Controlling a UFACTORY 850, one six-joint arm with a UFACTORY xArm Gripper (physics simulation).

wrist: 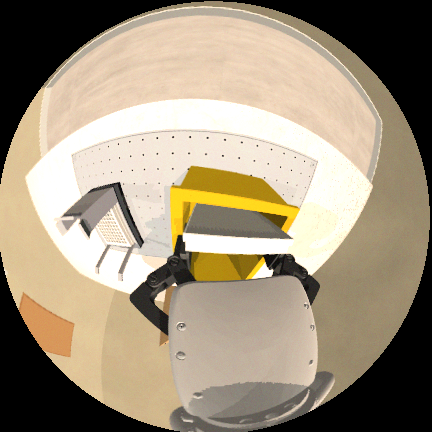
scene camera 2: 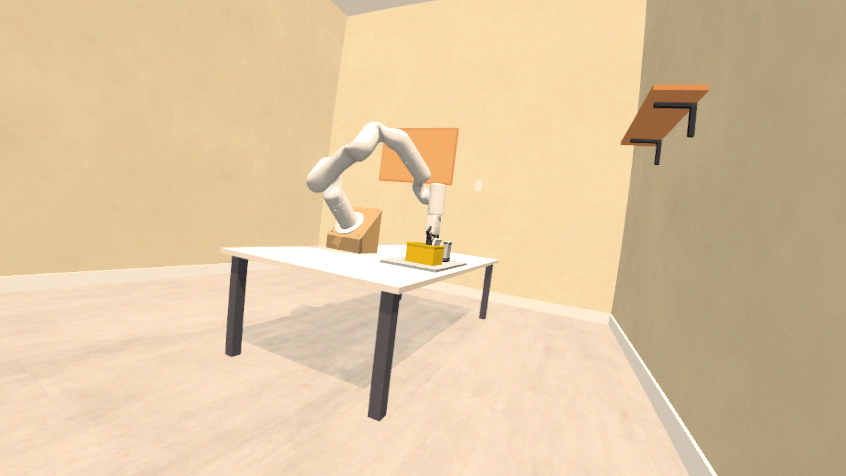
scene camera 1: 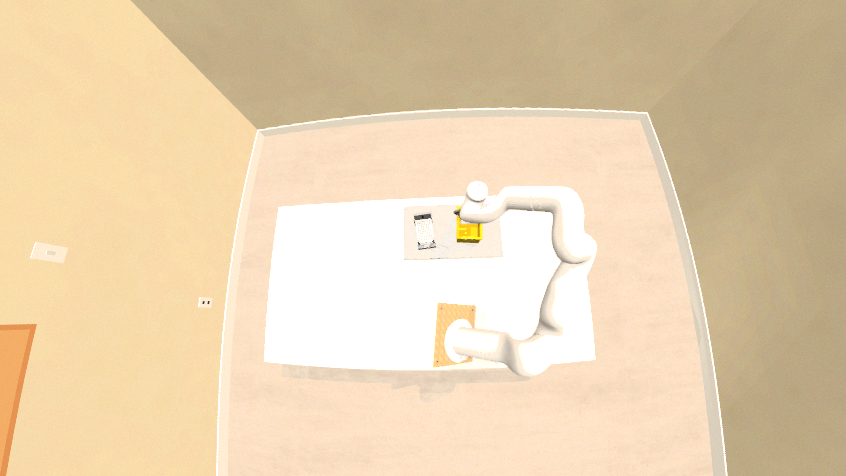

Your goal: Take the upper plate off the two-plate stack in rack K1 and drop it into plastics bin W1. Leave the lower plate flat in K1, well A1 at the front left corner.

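Note:
My gripper point(scene camera 2: 431, 236) point(wrist: 229, 233) is shut on the upper plate point(wrist: 239, 244), which is tilted between the fingers. Its white edge faces the wrist camera and its dark grey face slopes away, inside the outline of the bin's rim. The yellow bin W1 point(scene camera 1: 469, 239) point(scene camera 2: 423, 254) point(wrist: 225, 175) is below the gripper; whether the plate touches it is unclear. Rack K1 point(scene camera 1: 423, 217) point(wrist: 131, 215) stands left of the bin in the wrist view. The lower plate point(scene camera 1: 424, 232) point(wrist: 111, 227), white with a grid of wells, lies in it and looks flat.
The rack and bin stand on a grey perforated board point(scene camera 1: 411, 251) point(wrist: 150, 150) on the white table point(scene camera 1: 337, 284) point(scene camera 2: 331, 260). The arm's base sits on a wooden mount point(scene camera 1: 443, 319) point(scene camera 2: 369, 233). Grey upright guides point(wrist: 122, 262) stand at the rack's near end in the wrist view.

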